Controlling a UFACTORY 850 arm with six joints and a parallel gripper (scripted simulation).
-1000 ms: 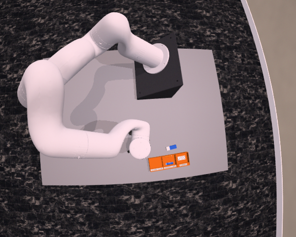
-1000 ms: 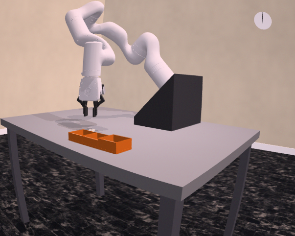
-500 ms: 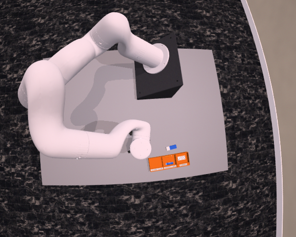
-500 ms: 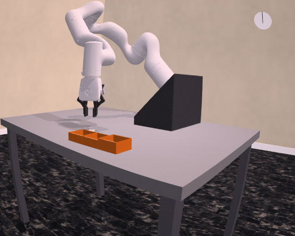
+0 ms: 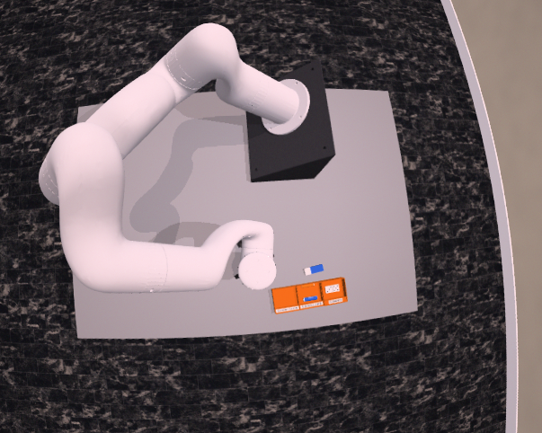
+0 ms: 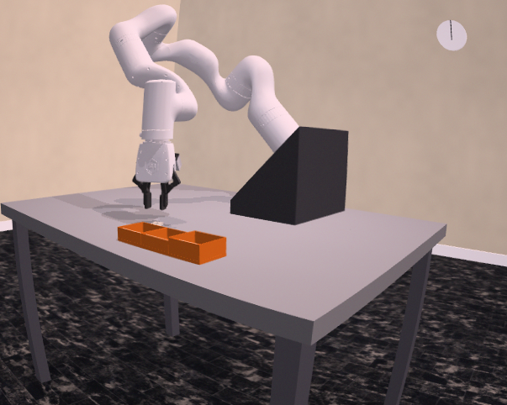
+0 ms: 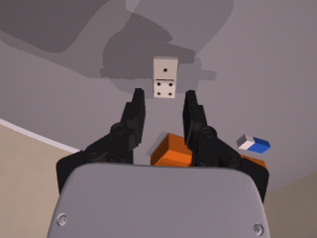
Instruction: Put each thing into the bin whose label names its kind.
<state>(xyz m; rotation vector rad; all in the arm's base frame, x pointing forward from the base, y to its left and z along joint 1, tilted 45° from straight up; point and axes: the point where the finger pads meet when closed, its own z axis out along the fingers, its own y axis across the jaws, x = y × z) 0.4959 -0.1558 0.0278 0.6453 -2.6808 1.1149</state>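
The white card-like piece is 6 cm below my hand. The rest, counted from my hand: blue-and-white block 20 cm to the left, 6 cm below, 3 cm ahead; then orange battery 18 cm to the left, 9 cm ahead, 5 cm below; then orange three-compartment bin 18 cm to the left, 12 cm ahead, 5 cm below.
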